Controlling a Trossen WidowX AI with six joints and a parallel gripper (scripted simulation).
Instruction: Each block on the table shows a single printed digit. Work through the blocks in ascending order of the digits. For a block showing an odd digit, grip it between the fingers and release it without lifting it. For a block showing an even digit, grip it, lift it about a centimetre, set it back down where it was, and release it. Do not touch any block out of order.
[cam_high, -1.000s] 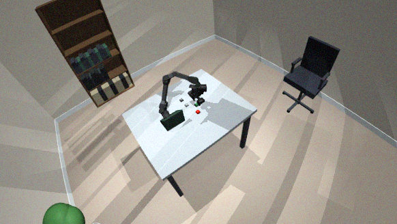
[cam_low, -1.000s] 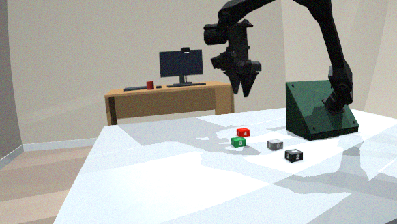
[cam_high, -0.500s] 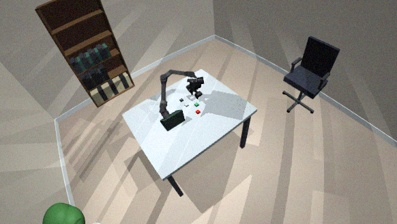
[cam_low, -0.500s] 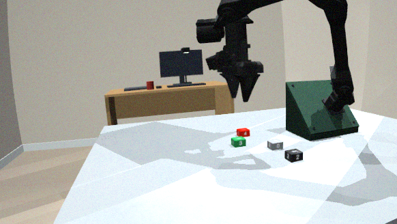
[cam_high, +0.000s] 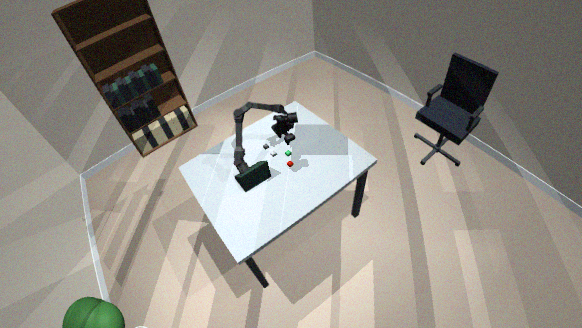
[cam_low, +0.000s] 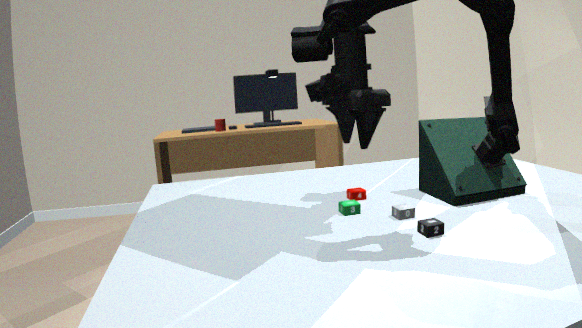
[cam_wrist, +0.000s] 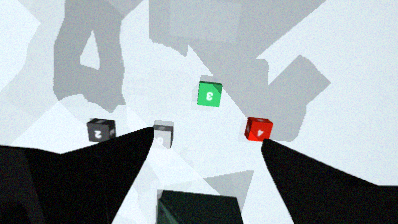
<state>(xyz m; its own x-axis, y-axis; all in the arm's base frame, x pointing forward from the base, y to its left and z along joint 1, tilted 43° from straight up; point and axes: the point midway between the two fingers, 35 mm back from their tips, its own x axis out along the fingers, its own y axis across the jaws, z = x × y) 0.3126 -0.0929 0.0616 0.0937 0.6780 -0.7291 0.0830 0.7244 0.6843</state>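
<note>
Now: the grey block marked 0 12 cm below my gripper tip, 7 cm to the left of it and 6 cm behind it. The rest, counted from my gripper tip: black block marked 2: 16 cm to the left, 12 cm below, 5 cm behind; then red block marked 4: 12 cm below, 9 cm to the right, 4 cm behind; then green block marked 3: 12 cm below, 1 cm to the right, 1 cm ahead.
</note>
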